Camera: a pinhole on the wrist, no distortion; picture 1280 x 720 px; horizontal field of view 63.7 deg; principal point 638.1 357.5 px. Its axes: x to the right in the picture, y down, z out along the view. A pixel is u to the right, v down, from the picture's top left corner.
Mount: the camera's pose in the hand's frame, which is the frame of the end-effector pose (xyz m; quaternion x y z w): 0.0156 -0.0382 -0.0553 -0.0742 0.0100 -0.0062 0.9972
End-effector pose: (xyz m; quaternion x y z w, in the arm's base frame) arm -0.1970 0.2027 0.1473 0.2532 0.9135 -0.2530 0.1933
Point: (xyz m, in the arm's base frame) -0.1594 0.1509 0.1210
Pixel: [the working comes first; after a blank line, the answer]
In the camera's frame: -0.0544 0.0126 0.1159

154.6 469.4
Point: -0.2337 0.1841 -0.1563
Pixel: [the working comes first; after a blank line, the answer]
In the camera's frame: 0.1457 0.0705 0.3163

1112.6 587.0
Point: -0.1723 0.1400 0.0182
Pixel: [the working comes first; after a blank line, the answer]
In the camera's frame: -0.0005 0.0225 0.2045

635.4 470.6
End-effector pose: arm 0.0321 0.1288 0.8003 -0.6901 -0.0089 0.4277 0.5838
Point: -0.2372 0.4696 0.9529
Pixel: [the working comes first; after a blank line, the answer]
In the camera's frame: -0.1090 -0.1371 0.4793

403.8 62.8
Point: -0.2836 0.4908 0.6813
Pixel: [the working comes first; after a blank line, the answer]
In the camera's frame: 0.0260 0.0938 0.5487

686.9 533.6
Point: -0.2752 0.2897 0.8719
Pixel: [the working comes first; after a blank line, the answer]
In the camera's frame: -0.1777 0.0207 0.3756

150.6 414.2
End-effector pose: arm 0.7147 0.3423 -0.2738 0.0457 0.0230 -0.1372 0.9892
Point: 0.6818 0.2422 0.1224
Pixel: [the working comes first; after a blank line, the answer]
In the camera's frame: -0.0515 -0.1013 0.4470

519.4 124.0
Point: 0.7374 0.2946 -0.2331
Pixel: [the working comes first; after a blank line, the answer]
In the camera's frame: 0.0147 -0.0127 0.1007

789.0 227.6
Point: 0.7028 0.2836 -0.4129
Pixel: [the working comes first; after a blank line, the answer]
In the camera's frame: -0.0012 -0.0211 -0.0819

behind the camera
